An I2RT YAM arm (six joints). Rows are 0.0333 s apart.
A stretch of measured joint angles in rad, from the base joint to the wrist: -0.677 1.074 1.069 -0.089 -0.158 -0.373; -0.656 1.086 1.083 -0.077 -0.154 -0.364; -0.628 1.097 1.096 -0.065 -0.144 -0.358; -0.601 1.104 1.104 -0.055 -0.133 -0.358; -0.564 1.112 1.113 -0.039 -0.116 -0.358; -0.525 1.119 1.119 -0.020 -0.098 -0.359; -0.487 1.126 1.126 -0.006 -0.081 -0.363; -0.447 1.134 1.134 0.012 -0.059 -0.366; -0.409 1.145 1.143 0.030 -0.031 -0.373; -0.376 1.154 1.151 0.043 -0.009 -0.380; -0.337 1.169 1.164 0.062 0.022 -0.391; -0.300 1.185 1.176 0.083 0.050 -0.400; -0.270 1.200 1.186 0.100 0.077 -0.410; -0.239 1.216 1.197 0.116 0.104 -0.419; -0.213 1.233 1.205 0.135 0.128 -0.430; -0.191 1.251 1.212 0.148 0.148 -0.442; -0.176 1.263 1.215 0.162 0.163 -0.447; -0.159 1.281 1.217 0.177 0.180 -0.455; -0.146 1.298 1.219 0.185 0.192 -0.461; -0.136 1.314 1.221 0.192 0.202 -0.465; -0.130 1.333 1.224 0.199 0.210 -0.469; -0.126 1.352 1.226 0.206 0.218 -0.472; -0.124 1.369 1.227 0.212 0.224 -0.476; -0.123 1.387 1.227 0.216 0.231 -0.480
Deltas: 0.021 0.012 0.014 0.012 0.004 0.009; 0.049 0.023 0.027 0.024 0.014 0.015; 0.076 0.030 0.035 0.034 0.025 0.015; 0.113 0.038 0.044 0.050 0.042 0.015; 0.152 0.045 0.050 0.069 0.060 0.014; 0.190 0.052 0.057 0.083 0.077 0.010; 0.230 0.060 0.065 0.101 0.099 0.007; 0.268 0.071 0.074 0.119 0.127 0.000; 0.301 0.080 0.082 0.132 0.149 -0.007; 0.340 0.095 0.095 0.151 0.180 -0.018; 0.377 0.111 0.107 0.172 0.208 -0.027; 0.407 0.126 0.117 0.189 0.235 -0.037; 0.438 0.142 0.128 0.205 0.262 -0.046; 0.464 0.159 0.136 0.224 0.286 -0.057; 0.486 0.177 0.143 0.237 0.306 -0.069; 0.501 0.189 0.146 0.251 0.321 -0.074; 0.518 0.207 0.148 0.266 0.338 -0.082; 0.531 0.224 0.150 0.274 0.350 -0.088; 0.541 0.240 0.152 0.281 0.360 -0.092; 0.547 0.259 0.155 0.288 0.368 -0.096; 0.551 0.278 0.157 0.295 0.376 -0.099; 0.553 0.295 0.158 0.301 0.382 -0.103; 0.554 0.313 0.158 0.305 0.389 -0.107
